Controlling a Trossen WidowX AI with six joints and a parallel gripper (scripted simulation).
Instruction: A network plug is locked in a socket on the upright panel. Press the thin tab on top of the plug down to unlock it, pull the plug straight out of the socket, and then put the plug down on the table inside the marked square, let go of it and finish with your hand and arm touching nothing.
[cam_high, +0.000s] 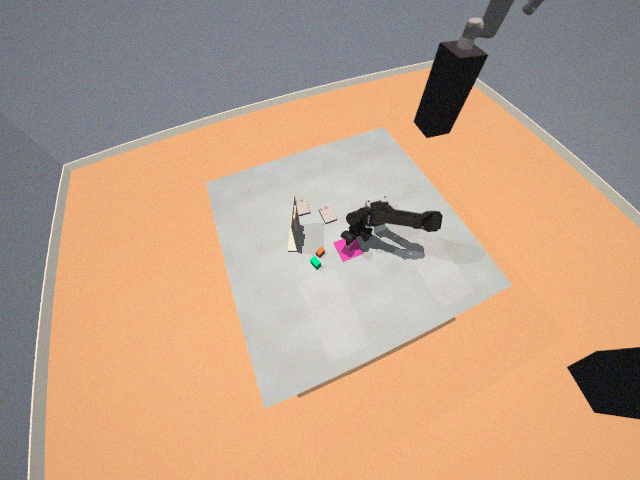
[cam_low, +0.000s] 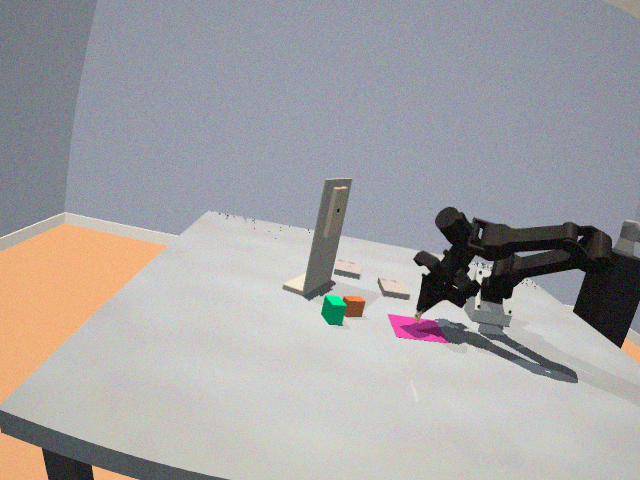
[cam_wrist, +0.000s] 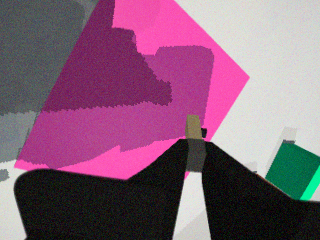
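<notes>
My gripper tip is now 1 cm past the marked square and 4 cm above it. From my gripper tip the other things lie so: network plug right at my gripper tip; brown cube 14 cm ahead, 1 cm to the right, 2 cm below; green cube 18 cm ahead, 4 cm to the left, 2 cm below.
</notes>
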